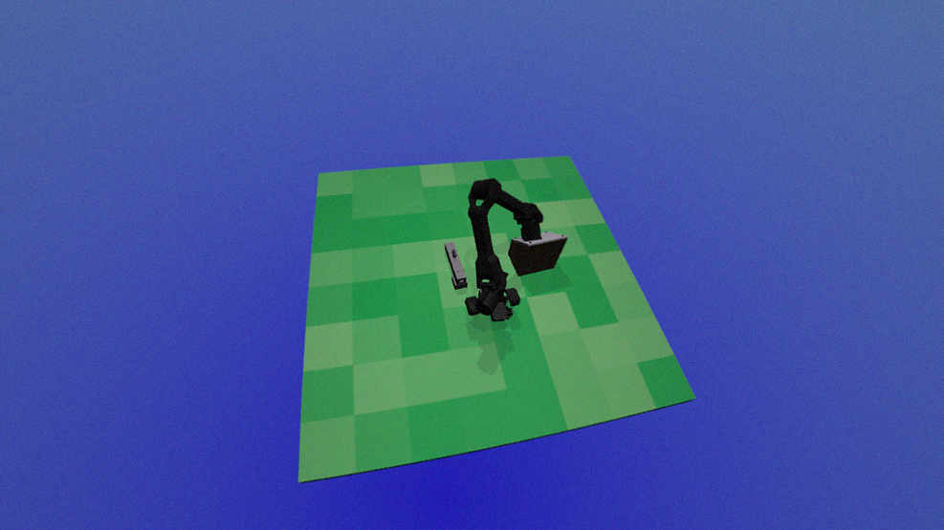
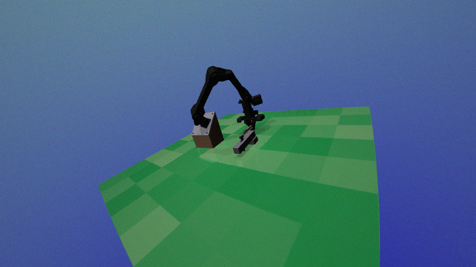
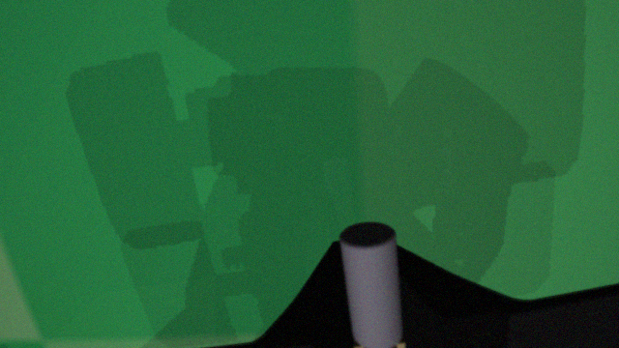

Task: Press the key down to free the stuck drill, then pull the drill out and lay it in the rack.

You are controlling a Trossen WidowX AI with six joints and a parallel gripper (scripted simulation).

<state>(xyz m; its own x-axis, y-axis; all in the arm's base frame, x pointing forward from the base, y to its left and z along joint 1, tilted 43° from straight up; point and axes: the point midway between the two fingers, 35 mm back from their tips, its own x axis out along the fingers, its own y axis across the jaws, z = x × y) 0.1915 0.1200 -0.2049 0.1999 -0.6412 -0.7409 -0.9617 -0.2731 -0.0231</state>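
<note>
Now: gripper tip 4 cm to the left of the drill, 3 cm below it and 1 cm short of it. The rest, counted from my gripper tip: dark part: 23 cm to the right, 12 cm ahead, 4 cm above; rack: 5 cm to the right, 1 cm ahead, 1 cm above.
</note>
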